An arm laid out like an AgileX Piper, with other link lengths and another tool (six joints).
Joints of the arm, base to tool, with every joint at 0 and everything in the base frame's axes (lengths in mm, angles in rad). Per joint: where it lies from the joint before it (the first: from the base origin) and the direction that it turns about. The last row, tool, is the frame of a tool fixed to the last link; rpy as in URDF.
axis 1: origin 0 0 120.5 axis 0 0 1
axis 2: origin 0 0 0 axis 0 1 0
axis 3: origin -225.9 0 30.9 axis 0 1 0
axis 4: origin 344.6 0 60.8 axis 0.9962 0 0.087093
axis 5: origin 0 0 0 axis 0 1 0
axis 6: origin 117.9 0 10.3 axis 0.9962 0 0.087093
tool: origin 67.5 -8 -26.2 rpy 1.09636 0.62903 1.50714
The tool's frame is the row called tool.
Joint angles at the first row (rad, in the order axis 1, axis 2, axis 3, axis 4, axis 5, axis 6):
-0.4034 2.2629 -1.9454 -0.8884 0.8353 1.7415
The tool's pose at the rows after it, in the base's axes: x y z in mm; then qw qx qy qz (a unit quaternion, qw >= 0):
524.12 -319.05 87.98 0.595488 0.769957 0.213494 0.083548
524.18 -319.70 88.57 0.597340 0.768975 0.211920 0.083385
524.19 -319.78 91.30 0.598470 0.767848 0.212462 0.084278
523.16 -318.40 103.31 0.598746 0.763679 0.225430 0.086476
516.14 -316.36 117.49 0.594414 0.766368 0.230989 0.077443
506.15 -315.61 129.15 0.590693 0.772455 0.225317 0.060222
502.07 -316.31 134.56 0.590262 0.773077 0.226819 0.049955
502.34 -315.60 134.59 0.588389 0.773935 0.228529 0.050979
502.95 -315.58 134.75 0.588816 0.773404 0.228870 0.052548
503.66 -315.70 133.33 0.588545 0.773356 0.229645 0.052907
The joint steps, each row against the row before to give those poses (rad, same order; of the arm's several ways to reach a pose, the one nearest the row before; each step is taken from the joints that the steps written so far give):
0.0000 0.0024 0.0000 -0.0172 -0.0010 0.0086
0.0000 0.0001 -0.0001 -0.0063 0.0000 0.0065
0.0000 -0.0046 0.0000 0.0000 0.0000 -0.0036
0.0000 -0.0230 0.0001 0.0184 0.0023 -0.0506
0.0000 -0.0313 0.0000 0.0303 0.0373 -0.0521
0.0000 -0.0254 -0.0014 0.0150 0.0564 -0.0215
0.0000 -0.0044 -0.0102 0.0019 0.0282 -0.0181
0.0000 0.0001 -0.0017 0.0072 0.0000 -0.0075
0.0000 -0.0001 0.0001 -0.0001 -0.0035 0.0000
0.0000 0.0040 -0.0019 0.0000 -0.0023 0.0000

